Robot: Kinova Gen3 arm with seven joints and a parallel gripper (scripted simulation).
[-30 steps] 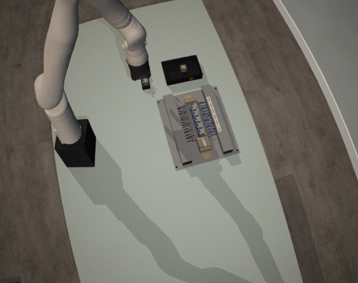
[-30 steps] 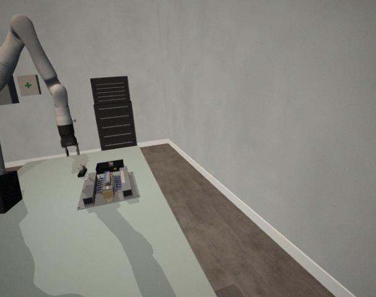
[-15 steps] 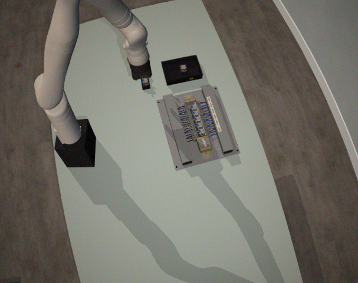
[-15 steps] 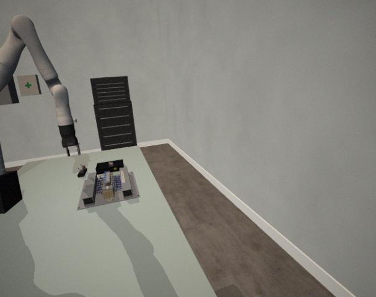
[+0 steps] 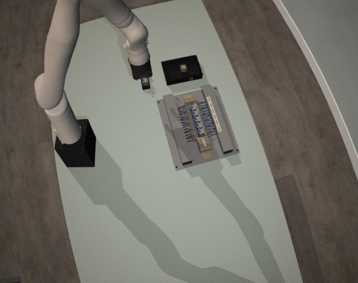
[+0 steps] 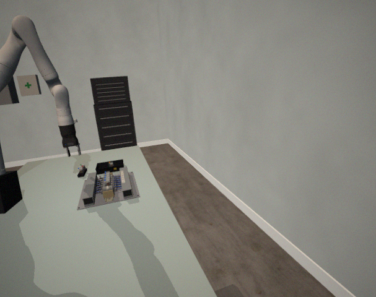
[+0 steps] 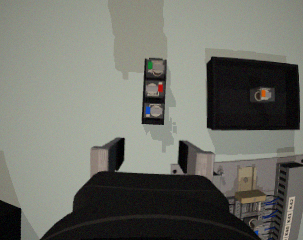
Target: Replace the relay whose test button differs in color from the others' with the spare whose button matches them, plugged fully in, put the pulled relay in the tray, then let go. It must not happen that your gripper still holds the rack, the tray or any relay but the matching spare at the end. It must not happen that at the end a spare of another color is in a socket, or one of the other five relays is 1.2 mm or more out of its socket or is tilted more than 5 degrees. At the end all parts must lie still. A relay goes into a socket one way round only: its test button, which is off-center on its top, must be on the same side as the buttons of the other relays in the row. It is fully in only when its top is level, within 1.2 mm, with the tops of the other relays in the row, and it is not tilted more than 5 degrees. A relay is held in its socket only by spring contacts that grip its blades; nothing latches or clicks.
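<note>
Now: hand 150 mm above the spare holder, 70 mm to the right of it and 20 mm short of it. Round my hand: black tray: 180 mm ahead, 140 mm below, 40 mm to the left.
</note>
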